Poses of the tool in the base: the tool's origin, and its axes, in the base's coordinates. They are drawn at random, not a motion.
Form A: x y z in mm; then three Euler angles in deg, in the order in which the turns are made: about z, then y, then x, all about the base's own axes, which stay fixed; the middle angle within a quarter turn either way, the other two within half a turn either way.
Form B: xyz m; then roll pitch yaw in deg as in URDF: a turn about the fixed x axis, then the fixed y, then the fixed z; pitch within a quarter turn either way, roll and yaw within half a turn. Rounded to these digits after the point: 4 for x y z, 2 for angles.
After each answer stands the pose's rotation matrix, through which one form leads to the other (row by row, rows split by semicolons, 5 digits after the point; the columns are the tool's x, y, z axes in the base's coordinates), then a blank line. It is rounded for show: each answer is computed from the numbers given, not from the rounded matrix.
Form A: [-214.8 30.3 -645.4 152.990 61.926 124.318]
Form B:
[-0.2148 0.0303 -0.6454 -105.42 3.91 -114.85]
-0.41928 -0.21373 0.88234; -0.90530 0.17134 -0.38869; -0.06810 -0.96175 -0.26532

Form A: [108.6 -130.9 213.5 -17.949 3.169 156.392]
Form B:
[0.1086 -0.1309 0.2135 156.56 4.31 17.72]
0.94988 0.30770 0.05528; 0.30344 -0.86489 -0.39986; -0.07523 0.39660 -0.91491

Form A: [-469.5 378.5 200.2 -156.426 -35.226 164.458]
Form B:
[-0.4695 0.3785 0.2002 -149.27 -23.71 144.86]
-0.74871 0.32670 -0.57680; 0.52696 0.82122 -0.21888; 0.40217 -0.46783 -0.78701

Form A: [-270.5 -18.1 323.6 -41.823 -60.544 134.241]
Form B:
[-0.2705 -0.0181 0.3236 159.43 68.50 0.06]
0.36646 0.32792 -0.87073; 0.00037 -0.93589 -0.35230; -0.93043 0.12878 -0.34309

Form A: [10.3 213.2 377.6 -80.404 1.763 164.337]
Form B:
[0.0103 0.2132 0.3776 175.59 15.15 80.06]
0.16662 0.98554 0.03077; 0.95078 -0.15232 -0.26985; -0.26126 0.07421 -0.96241

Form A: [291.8 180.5 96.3 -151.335 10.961 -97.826]
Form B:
[0.2918 0.1805 0.0963 98.62 -26.90 165.01]
-0.86143 0.47094 0.19014; 0.23060 0.02912 0.97261; 0.45250 0.88169 -0.13368

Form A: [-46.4 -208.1 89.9 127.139 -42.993 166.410]
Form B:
[-0.0464 -0.2081 0.0899 151.47 -35.98 -123.07]
-0.44161 -0.58308 -0.68191; -0.67812 0.71458 -0.17187; 0.58749 0.38652 -0.71096

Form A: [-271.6 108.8 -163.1 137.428 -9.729 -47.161]
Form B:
[-0.2716 0.1088 -0.1631 34.60 35.50 153.07]
-0.72584 -0.66679 -0.16899; 0.36874 -0.58456 0.72272; -0.58068 0.46227 0.67016

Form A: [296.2 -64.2 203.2 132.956 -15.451 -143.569]
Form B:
[0.2962 -0.0642 0.2032 144.09 16.77 -133.31]
-0.65681 -0.70543 -0.26641; -0.69666 0.43247 0.57239; -0.28856 0.56155 -0.77549

